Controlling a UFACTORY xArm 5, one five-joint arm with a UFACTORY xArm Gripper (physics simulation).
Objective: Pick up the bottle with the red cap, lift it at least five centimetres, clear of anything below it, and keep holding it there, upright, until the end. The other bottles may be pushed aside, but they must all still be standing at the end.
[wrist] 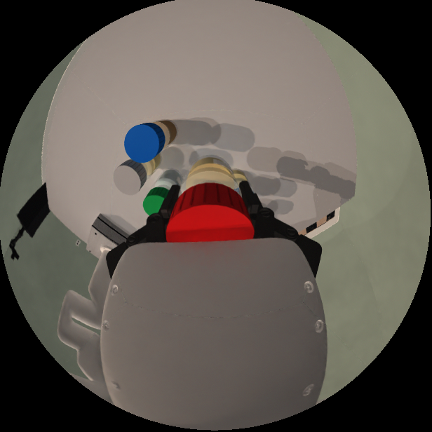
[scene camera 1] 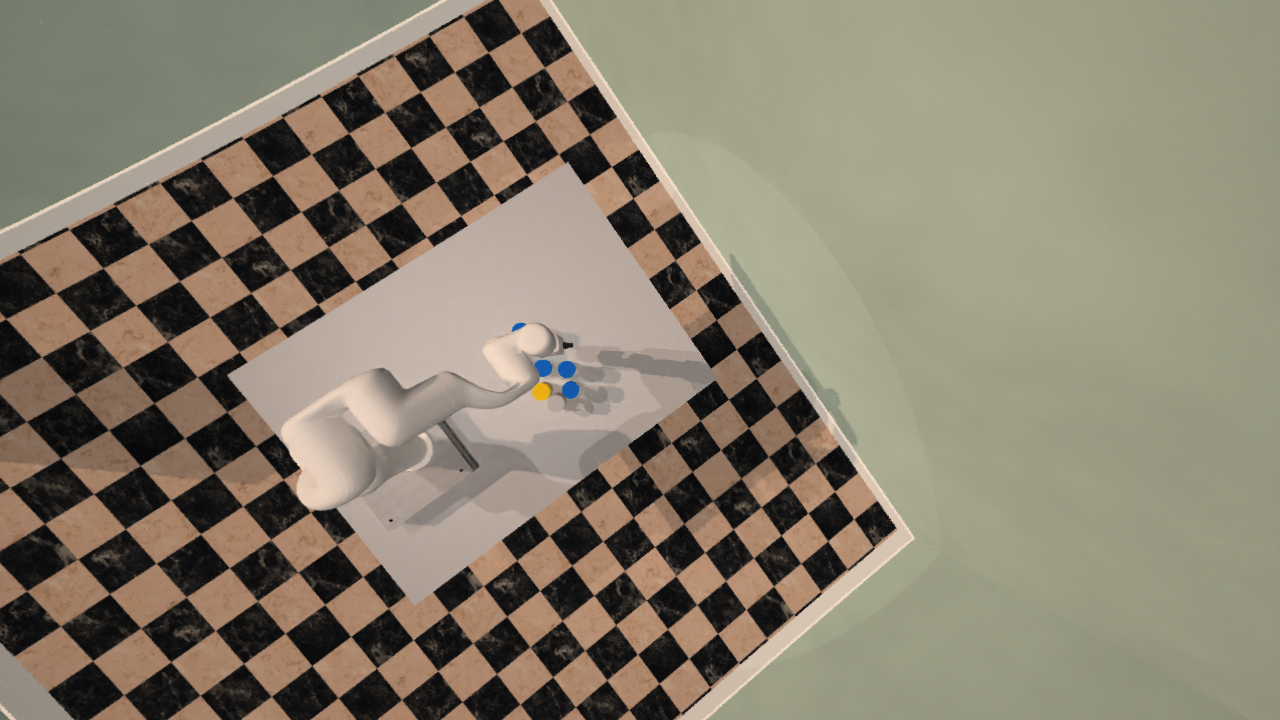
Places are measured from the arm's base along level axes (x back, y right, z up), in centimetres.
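Where they show: arm's base at its link origin: (scene camera 1: 412, 449).
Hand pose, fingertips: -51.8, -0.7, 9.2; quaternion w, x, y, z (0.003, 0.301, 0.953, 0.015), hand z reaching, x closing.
Note:
Things, the pixels of their top centre, and the offset from my fingertips, as dx, dy, dz. Level surfaces: height alone.
- yellow cap at its top centre: (scene camera 1: 541, 391) +10.3, +9.4, -5.4
- grey table top at its surface level: dz -16.0
- blue cap at its top centre: (scene camera 1: 520, 331) +4.1, -9.4, -5.4
My gripper (wrist: 210, 194) is shut on the bottle with the red cap (wrist: 210, 217). The cap is large in the wrist view, between the black fingers, and the pale yellowish body shows beyond it. The bottle looks upright and held above the table; its exact height cannot be told. In scene camera 1 the arm's end hides it. In the wrist view a blue-capped bottle (wrist: 142, 142), a grey-capped bottle (wrist: 128, 177) and a green-capped bottle (wrist: 156, 202) stand left of the fingers. In scene camera 1 a yellow cap (scene camera 1: 540, 391) and several blue caps (scene camera 1: 566, 368) show; these bottles look upright.
The white arm (scene camera 1: 402, 407) reaches across the grey table top (scene camera 1: 465, 259) from the lower left. One blue cap (scene camera 1: 519, 328) shows partly behind the arm's end. Long shadows fall right of the bottles. A checkered floor (scene camera 1: 295, 147) surrounds the table top.

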